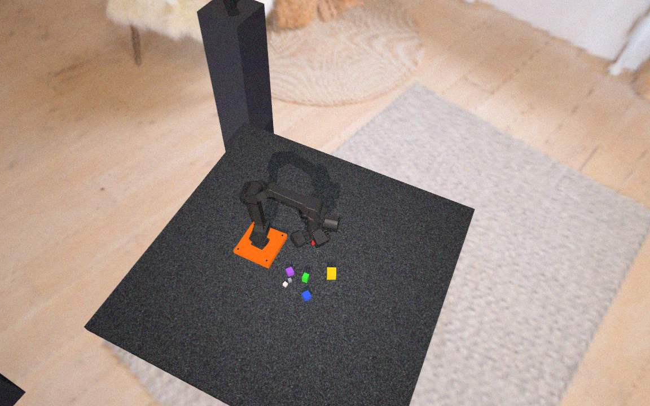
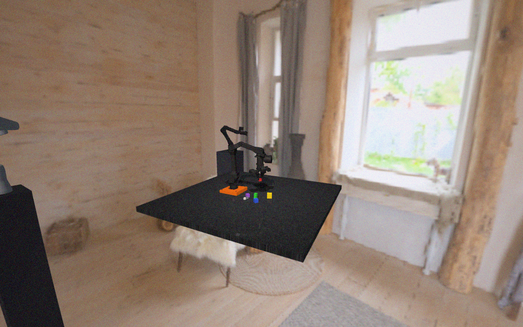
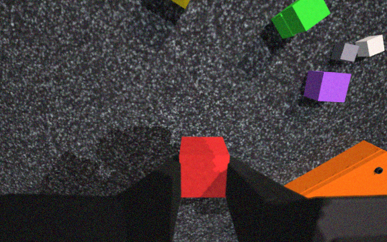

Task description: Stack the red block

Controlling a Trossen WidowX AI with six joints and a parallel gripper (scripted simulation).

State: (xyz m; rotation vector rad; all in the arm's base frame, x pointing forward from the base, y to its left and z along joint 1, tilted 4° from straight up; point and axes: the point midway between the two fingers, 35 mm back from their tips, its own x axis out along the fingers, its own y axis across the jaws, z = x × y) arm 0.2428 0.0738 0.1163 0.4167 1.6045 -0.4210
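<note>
My gripper tip is 13 cm to the left of the purple block, 11 cm above it and 4 cm past it. The rest, counted from my gripper tip: blue block 19 cm to the right, 11 cm below, 8 cm ahead; then yellow block 12 cm ahead, 10 cm below, 5 cm to the right; then red block right at my gripper tip.
</note>
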